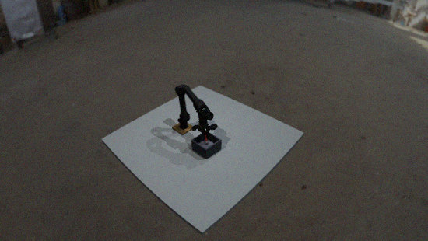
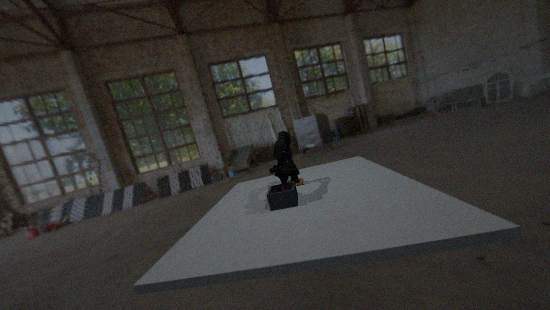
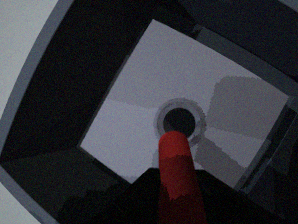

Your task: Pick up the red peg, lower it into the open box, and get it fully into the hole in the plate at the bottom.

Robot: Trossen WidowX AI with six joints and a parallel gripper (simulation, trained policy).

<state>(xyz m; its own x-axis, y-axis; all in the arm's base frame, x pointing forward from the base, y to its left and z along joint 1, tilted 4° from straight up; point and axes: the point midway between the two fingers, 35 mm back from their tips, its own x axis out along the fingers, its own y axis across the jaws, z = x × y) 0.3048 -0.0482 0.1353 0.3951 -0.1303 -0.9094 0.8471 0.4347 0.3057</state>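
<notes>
My gripper tip is now 10 mm past the red peg and 20 mm below it. Also, from my gripper tip: dark grey box: 10 mm ahead, 20 mm to the right, 70 mm below; then grey plate: 10 mm ahead, 20 mm to the right, 50 mm below.
</notes>
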